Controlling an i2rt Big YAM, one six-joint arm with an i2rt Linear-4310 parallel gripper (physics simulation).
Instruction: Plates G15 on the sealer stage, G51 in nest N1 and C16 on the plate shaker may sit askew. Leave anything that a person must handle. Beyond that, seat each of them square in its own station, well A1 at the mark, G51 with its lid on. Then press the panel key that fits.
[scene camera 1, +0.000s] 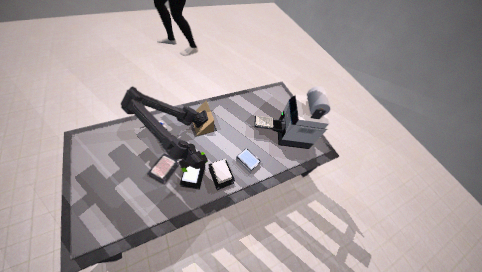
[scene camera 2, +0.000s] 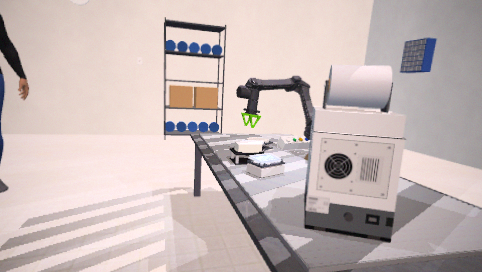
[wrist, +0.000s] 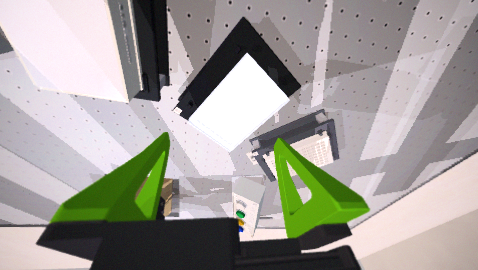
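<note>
My gripper (scene camera 1: 194, 162) (scene camera 2: 250, 125) (wrist: 225, 139) is open and empty, above a white-topped plate (scene camera 1: 191, 175) (wrist: 240, 102) on a black nest (wrist: 243, 36). Black nest surface shows along the plate's upper sides in the wrist view. A thick white block-like piece (scene camera 1: 222, 171) (scene camera 2: 249, 146) (wrist: 65, 45) sits on the neighbouring black stand. The pale blue plate (scene camera 1: 248, 159) (scene camera 2: 266, 160) is on the light shaker block (scene camera 2: 265, 171). A cream plate (scene camera 1: 264, 121) lies on the sealer's stage. The key panel (scene camera 2: 292, 143) (wrist: 247, 196) shows green, yellow and blue keys. Labels and A1 marks are unreadable.
A pinkish plate (scene camera 1: 163, 168) (wrist: 316, 150) sits on a dark grey nest. The sealer (scene camera 1: 304, 131) (scene camera 2: 355, 125) stands at the table's right end. A wooden wedge (scene camera 1: 204, 124) (wrist: 168, 196) is near the back edge. A person (scene camera 1: 178, 20) (scene camera 2: 12, 55) stands away from the table.
</note>
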